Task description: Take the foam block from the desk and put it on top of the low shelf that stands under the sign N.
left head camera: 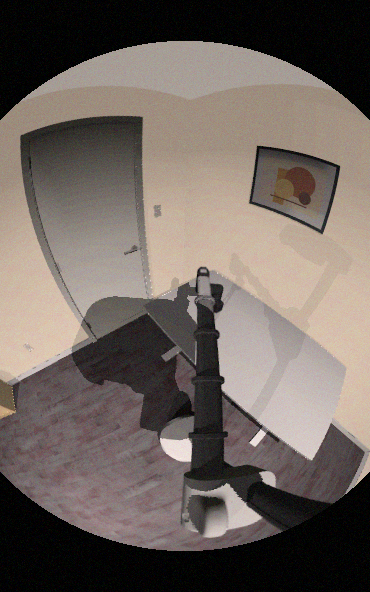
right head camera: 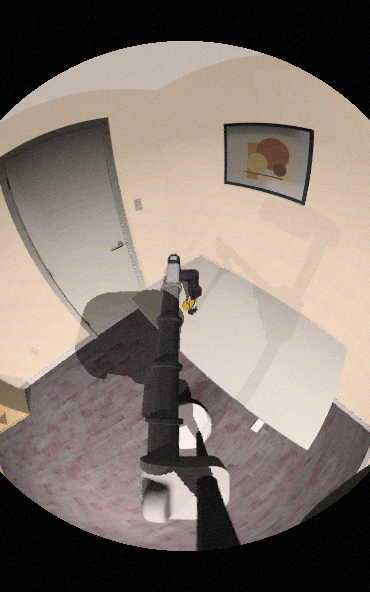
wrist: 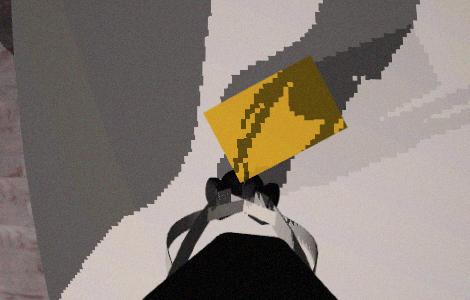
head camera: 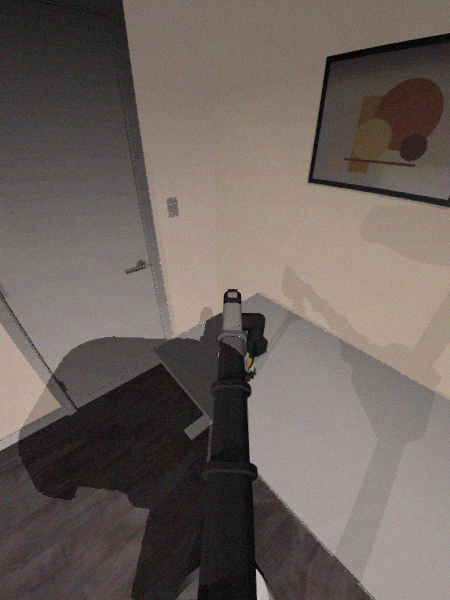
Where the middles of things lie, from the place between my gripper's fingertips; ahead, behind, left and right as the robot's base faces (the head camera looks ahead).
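Labels:
As for the yellow foam block (wrist: 292,110), my gripper is 2 cm below it, 7 cm short of it and 2 cm to the right of it. There's also a framed picture (head camera: 375,132), and that one is 91 cm above my hand, 45 cm to the right of it and 35 cm ahead of it. Going by their middles, the block is the nearest to my gripper of the things named here.

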